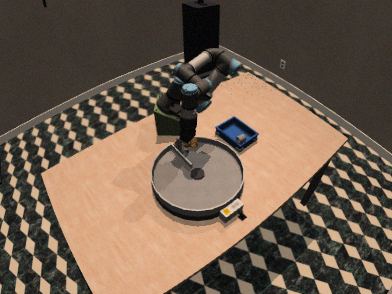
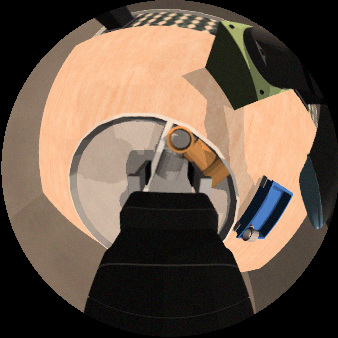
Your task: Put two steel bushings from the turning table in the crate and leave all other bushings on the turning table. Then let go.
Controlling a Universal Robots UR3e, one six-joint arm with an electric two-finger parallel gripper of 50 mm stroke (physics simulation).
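Pixels of known places: gripper, between the fingertips: (image 1: 182, 146) (image 2: 169, 167); arm's base, origin of its link: (image 1: 167, 106) (image 2: 269, 55).
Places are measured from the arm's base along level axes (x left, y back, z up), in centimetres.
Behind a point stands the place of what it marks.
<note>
The turning table (image 1: 215, 187) {x -6.5, y -51.2, z -8.8 cm} (image 2: 100, 170) {x -20.4, y -34.8, z -8.8 cm} is a round grey dish with a raised rim. My gripper (image 1: 182, 149) {x -7.0, y -26.2, z -3.8 cm} (image 2: 169, 167) {x -7.0, y -26.2, z -3.8 cm} is open over its edge area, near a thin straight bar. A grey steel bushing (image 2: 171, 162) {x -7.0, y -25.6, z -5.0 cm} lies on its side in shadow between and just beyond the open fingers, beside the bar; the fingers do not grip it. Copper-coloured bushings (image 1: 193, 144) (image 2: 199, 153) are close by, one upright and others lying against the rim. The blue crate (image 1: 233, 130) {x 26.9, y -24.0, z -13.6 cm} (image 2: 269, 212) {x 30.6, y -28.7, z -13.6 cm} holds one steel bushing (image 1: 240, 138) {x 20.4, y -36.2, z -6.3 cm} (image 2: 250, 233) {x 19.7, y -34.2, z -6.8 cm} near its corner.
The bar (image 1: 182, 155) {x -9.4, y -29.3, z -6.1 cm} (image 2: 159, 153) {x -9.2, y -25.4, z -6.0 cm} runs from the rim toward the dark hub (image 1: 197, 173) {x -8.8, y -40.8, z -8.0 cm}. A small control box (image 1: 232, 208) {x -7.4, y -64.4, z -8.3 cm} with a yellow button sits at the turning table's front. The green robot base (image 1: 166, 122) {x -4.6, y -6.3, z -4.5 cm} (image 2: 225, 67) {x -5.5, y -5.6, z -6.6 cm} stands behind on the wooden table (image 1: 100, 200) {x -53.6, y -24.9, z -14.2 cm} (image 2: 125, 70) {x -27.8, y -10.2, z -14.1 cm}.
</note>
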